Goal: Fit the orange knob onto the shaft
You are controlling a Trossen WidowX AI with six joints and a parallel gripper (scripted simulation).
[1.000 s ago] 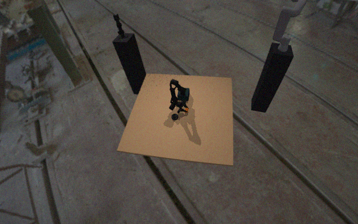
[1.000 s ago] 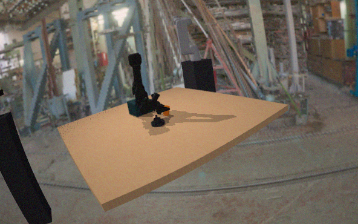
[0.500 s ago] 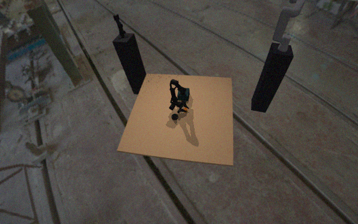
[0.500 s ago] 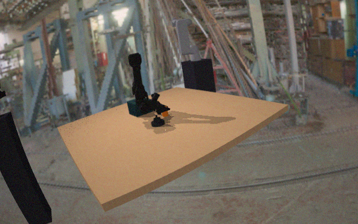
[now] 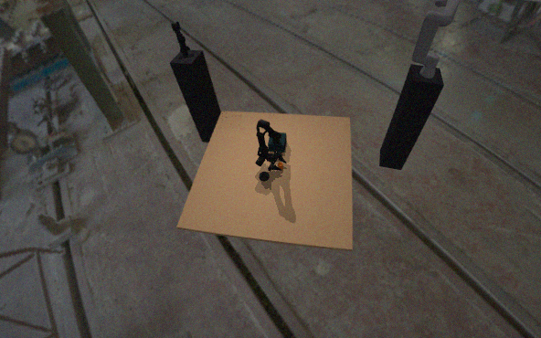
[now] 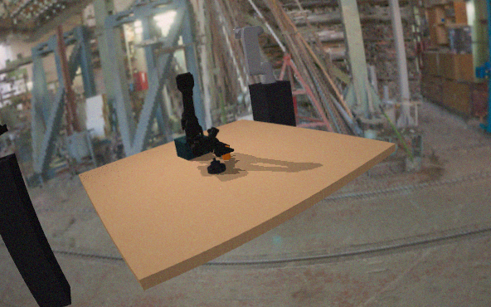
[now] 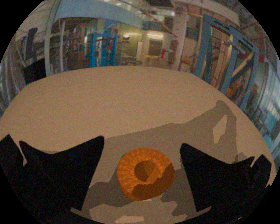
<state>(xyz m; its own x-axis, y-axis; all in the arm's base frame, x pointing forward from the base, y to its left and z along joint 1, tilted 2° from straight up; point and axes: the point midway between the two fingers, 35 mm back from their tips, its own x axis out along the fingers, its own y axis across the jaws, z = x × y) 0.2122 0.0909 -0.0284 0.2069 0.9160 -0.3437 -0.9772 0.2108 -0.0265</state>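
Right now the orange knob is 3 cm to the right of my gripper tip, 2 cm below it and 1 cm behind it. From my gripper tip the other things lie so: pedestal: 14 cm to the right, 11 cm ahead, 2 cm below.
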